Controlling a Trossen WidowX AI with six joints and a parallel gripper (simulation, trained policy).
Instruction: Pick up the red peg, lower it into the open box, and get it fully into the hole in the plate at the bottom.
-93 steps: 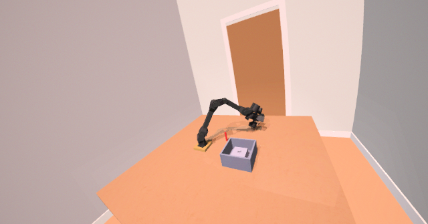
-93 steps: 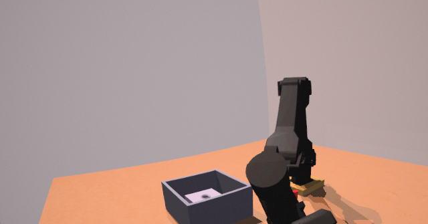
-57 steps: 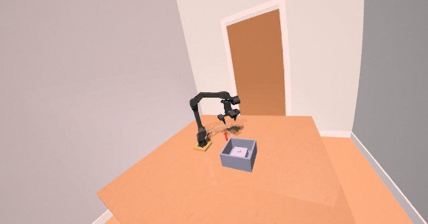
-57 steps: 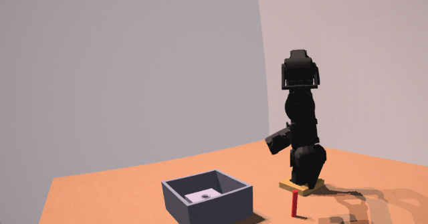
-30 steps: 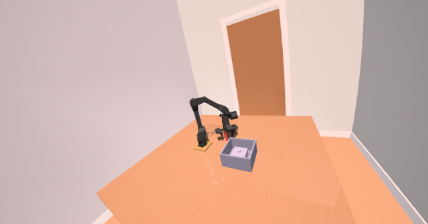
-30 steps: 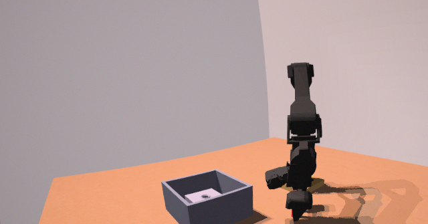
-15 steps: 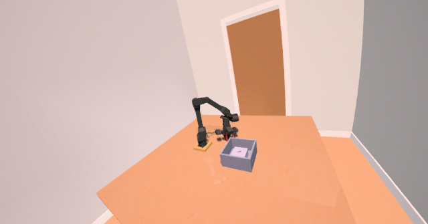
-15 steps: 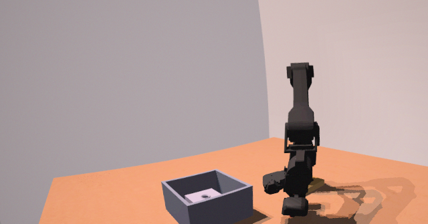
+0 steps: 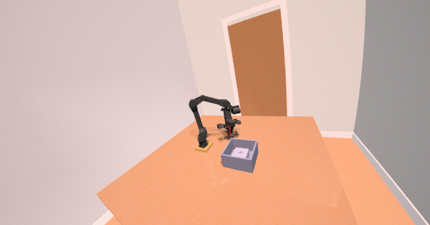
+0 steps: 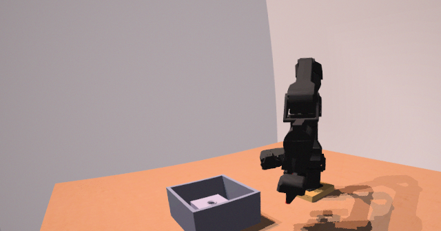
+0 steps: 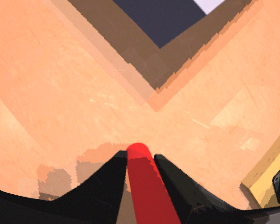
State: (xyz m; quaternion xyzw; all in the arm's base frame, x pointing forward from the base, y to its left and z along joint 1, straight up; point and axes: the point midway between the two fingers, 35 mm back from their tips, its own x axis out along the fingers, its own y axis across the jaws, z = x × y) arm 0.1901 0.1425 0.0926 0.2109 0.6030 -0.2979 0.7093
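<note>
Right now the pale plate is 150 mm to the right of my gripper tip, 150 mm ahead of it and 30 mm below it. Also, from my gripper tip: red peg (40 mm above); grey box (150 mm to the right, 150 mm ahead, 50 mm below).
</note>
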